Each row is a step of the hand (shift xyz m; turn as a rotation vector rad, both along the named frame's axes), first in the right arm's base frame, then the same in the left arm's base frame.
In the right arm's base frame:
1: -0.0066 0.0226 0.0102 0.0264 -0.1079 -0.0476
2: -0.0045 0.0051 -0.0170 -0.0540 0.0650 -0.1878
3: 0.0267 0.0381 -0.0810 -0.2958 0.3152 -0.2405
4: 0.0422 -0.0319 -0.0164 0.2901 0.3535 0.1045
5: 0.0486 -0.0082 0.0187 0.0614 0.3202 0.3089
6: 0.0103 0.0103 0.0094 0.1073 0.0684 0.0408
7: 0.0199 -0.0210 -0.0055 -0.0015 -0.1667 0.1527
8: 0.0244 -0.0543 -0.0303 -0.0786 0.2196 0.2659
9: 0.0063 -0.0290 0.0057 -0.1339 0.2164 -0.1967
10: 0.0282 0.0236 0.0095 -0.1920 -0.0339 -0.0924
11: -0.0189 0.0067 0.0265 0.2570 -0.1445 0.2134
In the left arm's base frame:
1: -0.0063 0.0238 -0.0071 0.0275 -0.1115 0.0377
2: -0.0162 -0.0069 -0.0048 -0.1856 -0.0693 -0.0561
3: -0.0528 -0.0395 -0.0662 -0.4719 0.1353 -0.0609
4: 0.0281 -0.0457 -0.0139 0.1110 0.2083 -0.4054
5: 0.0462 -0.0082 -0.0240 0.1182 0.4009 -0.1645
6: 0.0087 0.0098 -0.0114 0.0673 0.0379 -0.1090
7: 0.0171 -0.0239 -0.0021 0.1678 -0.0031 0.1514
8: 0.0166 -0.0640 0.0093 0.0418 0.3510 -0.0120
9: 0.0193 -0.0170 0.0159 -0.3019 0.0489 -0.0997
10: 0.0146 0.0128 -0.0326 -0.1687 -0.0236 0.1325
11: 0.0033 0.0287 0.0165 0.3615 -0.0303 -0.0295

